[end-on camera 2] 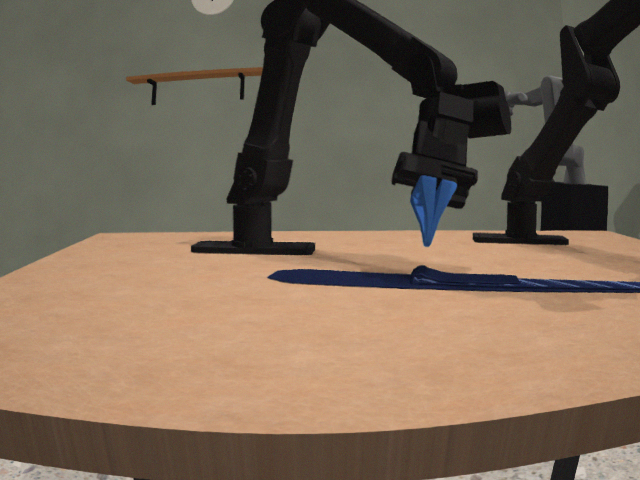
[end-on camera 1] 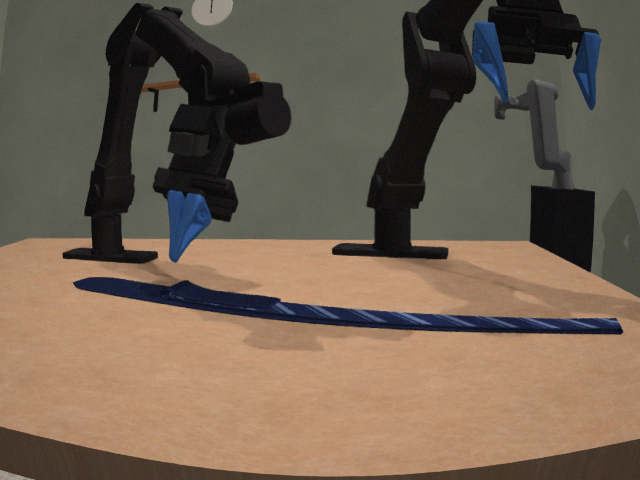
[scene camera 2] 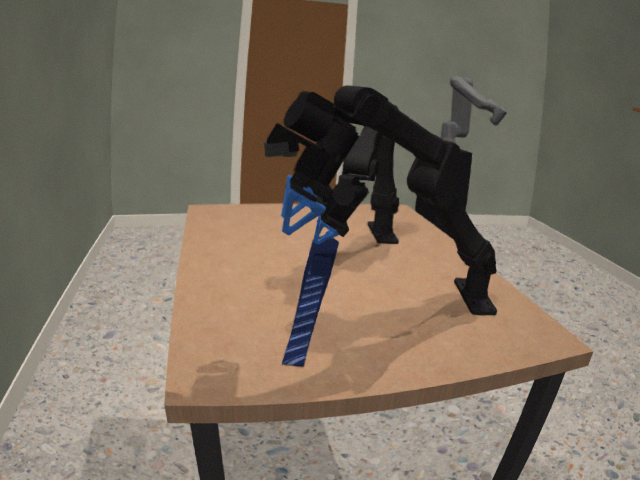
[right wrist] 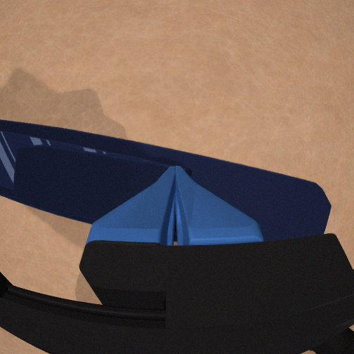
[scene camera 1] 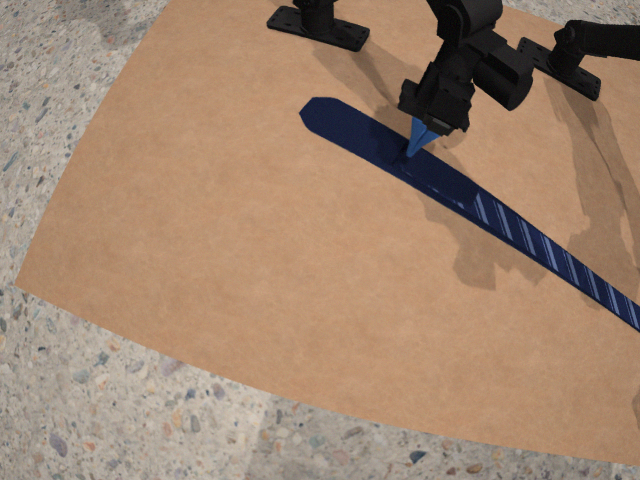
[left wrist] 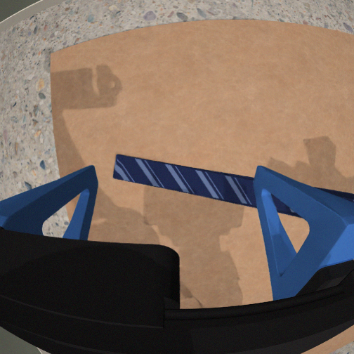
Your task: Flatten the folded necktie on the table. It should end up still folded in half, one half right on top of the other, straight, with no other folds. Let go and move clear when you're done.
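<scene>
The dark blue necktie (scene camera 1: 547, 250) (scene camera 2: 310, 304) (end-on camera 1: 361, 316) (end-on camera 2: 336, 277) (left wrist: 185, 180) (right wrist: 275, 195) lies long and narrow, bowing slightly. Its striped part runs to a square end, right in end-on camera 1. At the wide end, a plain dark flap (end-on camera 1: 227, 297) (end-on camera 2: 475, 277) (right wrist: 90, 175) is doubled back over the striped part, with a slightly raised fold (end-on camera 1: 180, 286) (end-on camera 2: 422, 272). The plain wide tip extends beyond this fold. My right gripper (scene camera 1: 409, 153) (end-on camera 1: 174, 259) (end-on camera 2: 426, 244) (right wrist: 174, 175) is shut and empty, a little above the fold. My left gripper (end-on camera 1: 549, 104) (left wrist: 175, 174) is open and empty, high above the striped part.
The tan table (scene camera 1: 206, 258) (scene camera 2: 232, 330) (end-on camera 1: 310, 403) carries both black arm bases (end-on camera 1: 108, 255) (end-on camera 1: 390, 251) behind the necktie. Arm shadows fall across it. In scene camera 2, the two grippers look close together, the left one higher. A grey arm (end-on camera 1: 542, 124) stands behind on a black block (end-on camera 1: 562, 222).
</scene>
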